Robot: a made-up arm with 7 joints.
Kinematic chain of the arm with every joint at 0, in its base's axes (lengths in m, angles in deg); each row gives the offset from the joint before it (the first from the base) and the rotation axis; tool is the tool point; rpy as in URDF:
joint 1: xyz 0 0 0.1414 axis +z
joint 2: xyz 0 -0.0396 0.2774 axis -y
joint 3: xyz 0 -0.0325 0.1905 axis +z
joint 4: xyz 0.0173 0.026 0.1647 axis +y
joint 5: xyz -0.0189 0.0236 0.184 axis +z
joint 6: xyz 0 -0.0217 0.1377 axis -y
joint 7: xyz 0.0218 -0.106 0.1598 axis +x
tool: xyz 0 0 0 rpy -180 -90 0
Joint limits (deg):
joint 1: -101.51..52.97
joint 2: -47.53..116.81
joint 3: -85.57..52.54
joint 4: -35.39..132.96
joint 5: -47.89..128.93
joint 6: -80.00..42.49
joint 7: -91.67..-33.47
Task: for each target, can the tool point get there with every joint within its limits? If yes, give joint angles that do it. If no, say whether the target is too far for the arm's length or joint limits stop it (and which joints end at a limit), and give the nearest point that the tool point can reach.
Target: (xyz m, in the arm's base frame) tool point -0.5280 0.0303 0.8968
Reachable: yes | joints 11.30 82.18 29.73 52.16 77.14 23.72 -42.40
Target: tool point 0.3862 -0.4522 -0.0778
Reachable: no: joint limits stop it (at a limit: joint 2, joint 5) | nearest point 0.3142 -0.3679 0.1802 | short by 0.281 m
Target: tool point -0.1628 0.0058 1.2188
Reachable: yes | joints -40.23 29.48 10.65 30.41 32.63 22.62 -63.74
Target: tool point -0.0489 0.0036 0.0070
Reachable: no: joint limits stop it (at a limit: joint 1, joint 2, joint 4) | nearest point -0.0798 -0.1408 0.1691 | short by 0.219 m
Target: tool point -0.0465 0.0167 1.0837
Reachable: yes | joints -76.91 52.51 -5.35 69.33 96.70 2.89 -58.82
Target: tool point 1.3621 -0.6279 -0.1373
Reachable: no: too far | nearest point 0.6447 -0.2972 0.3715 | short by 0.940 m
